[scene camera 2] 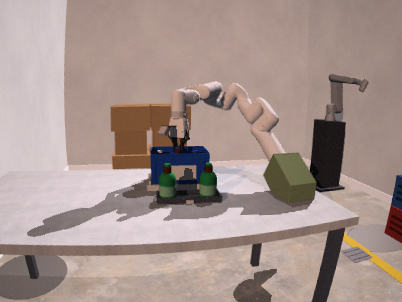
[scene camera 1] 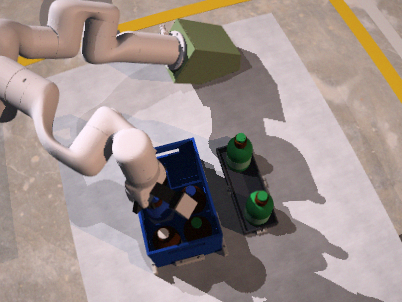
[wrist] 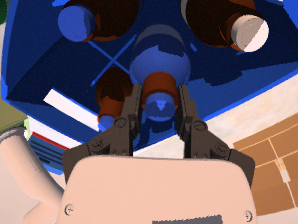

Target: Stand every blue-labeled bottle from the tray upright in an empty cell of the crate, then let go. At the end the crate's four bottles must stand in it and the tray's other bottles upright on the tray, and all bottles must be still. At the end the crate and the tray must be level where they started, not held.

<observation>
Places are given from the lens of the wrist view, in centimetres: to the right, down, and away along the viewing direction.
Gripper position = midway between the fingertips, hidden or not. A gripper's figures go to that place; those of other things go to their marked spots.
my gripper point(wrist: 159, 95): 1, -2, 14
blue-labeled bottle point(wrist: 159, 61): 1, -5, 13
blue crate point(wrist: 224, 78): 8, -3, 14
</observation>
